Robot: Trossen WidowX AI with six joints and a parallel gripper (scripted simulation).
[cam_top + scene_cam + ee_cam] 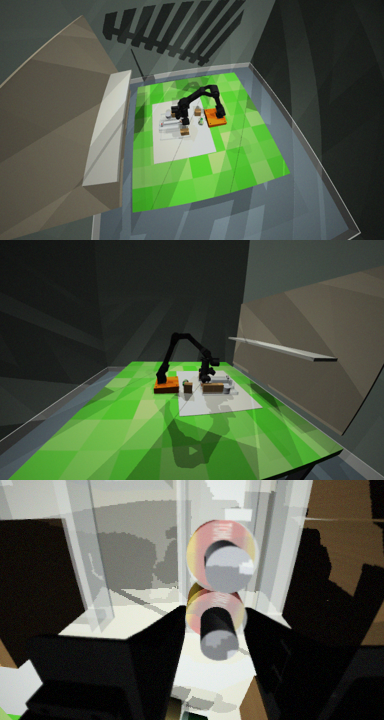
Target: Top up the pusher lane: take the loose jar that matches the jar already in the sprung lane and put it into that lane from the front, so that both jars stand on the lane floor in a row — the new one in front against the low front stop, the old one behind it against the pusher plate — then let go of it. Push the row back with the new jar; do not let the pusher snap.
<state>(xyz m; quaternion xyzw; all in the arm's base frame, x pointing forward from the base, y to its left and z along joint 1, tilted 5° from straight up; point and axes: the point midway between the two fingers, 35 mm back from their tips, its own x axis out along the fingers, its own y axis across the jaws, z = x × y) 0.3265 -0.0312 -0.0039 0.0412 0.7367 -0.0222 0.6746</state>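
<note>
The clear lane tray is 14 cm ahead of my gripper tip, 1 cm to the left of it and 1 cm below it. Round my gripper tip: grey cylinder (16 cm ahead, 9 cm to the right).
</note>
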